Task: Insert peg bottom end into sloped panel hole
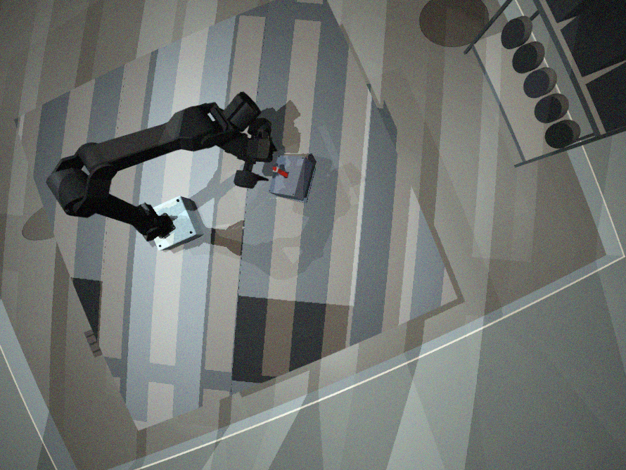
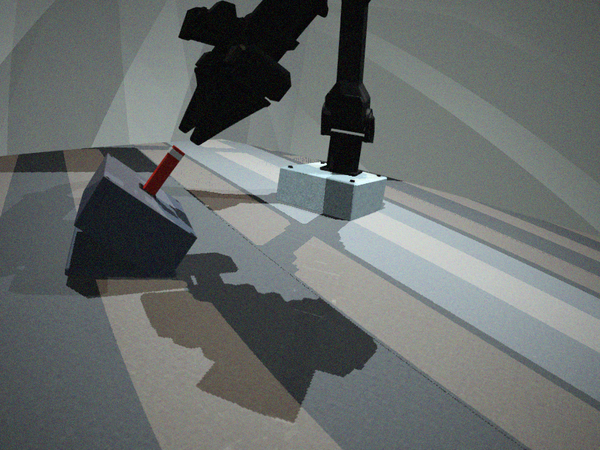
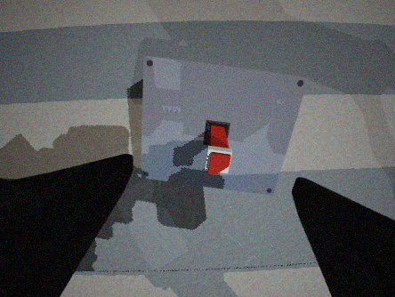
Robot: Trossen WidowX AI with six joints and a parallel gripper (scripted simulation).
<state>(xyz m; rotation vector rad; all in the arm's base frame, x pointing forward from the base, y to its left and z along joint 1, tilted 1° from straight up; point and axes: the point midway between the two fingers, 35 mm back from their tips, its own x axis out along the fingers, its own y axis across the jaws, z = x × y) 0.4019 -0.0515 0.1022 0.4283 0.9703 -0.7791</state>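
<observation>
My gripper tip is 30 mm above the red peg, 20 mm to the left of it and 10 mm short of it. The rest, counted from my gripper tip: sloped panel 80 mm below, 40 mm to the right, 30 mm ahead.
</observation>
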